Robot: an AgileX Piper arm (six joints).
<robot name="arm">
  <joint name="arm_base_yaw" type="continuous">
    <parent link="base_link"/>
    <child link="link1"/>
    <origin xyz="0 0 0.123" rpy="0 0 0"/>
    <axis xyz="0 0 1"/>
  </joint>
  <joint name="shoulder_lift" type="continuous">
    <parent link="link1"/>
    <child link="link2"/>
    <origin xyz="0 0 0" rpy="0 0 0"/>
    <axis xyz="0 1 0"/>
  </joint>
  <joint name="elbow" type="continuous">
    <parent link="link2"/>
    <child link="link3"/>
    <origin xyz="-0.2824 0 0.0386" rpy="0 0 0"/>
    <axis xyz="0 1 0"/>
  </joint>
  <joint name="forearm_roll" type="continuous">
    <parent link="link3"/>
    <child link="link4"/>
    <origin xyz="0.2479 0 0.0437" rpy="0 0 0"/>
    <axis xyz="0.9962 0 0.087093"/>
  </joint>
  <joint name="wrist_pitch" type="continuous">
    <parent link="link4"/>
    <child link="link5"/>
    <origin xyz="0 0 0" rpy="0 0 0"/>
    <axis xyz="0 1 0"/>
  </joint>
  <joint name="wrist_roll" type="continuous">
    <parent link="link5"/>
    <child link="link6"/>
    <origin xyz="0.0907 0 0.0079" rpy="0 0 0"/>
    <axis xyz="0.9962 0 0.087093"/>
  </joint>
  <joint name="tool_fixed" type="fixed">
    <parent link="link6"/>
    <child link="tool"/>
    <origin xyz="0 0 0" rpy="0 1.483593 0"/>
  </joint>
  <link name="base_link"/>
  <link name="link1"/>
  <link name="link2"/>
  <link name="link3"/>
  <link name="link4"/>
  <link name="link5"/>
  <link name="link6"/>
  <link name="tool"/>
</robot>
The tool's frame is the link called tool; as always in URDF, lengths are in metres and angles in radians. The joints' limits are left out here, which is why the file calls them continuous.
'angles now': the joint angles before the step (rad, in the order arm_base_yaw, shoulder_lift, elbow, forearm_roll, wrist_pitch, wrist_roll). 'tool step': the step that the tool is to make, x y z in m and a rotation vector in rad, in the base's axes. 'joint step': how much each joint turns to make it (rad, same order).
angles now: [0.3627 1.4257 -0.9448 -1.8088 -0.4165 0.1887]
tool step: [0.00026 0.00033 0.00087 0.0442 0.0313 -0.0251]
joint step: [0.0000 0.0000 0.0000 0.0267 0.0000 0.0343]
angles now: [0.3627 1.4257 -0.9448 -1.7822 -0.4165 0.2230]
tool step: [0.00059 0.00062 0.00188 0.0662 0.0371 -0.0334]
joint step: [0.0000 0.0000 0.0001 0.0564 -0.0001 0.0281]
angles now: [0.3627 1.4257 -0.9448 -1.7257 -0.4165 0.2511]
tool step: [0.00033 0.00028 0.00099 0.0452 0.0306 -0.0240]
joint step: [0.0000 0.0000 0.0000 0.0296 0.0000 0.0313]
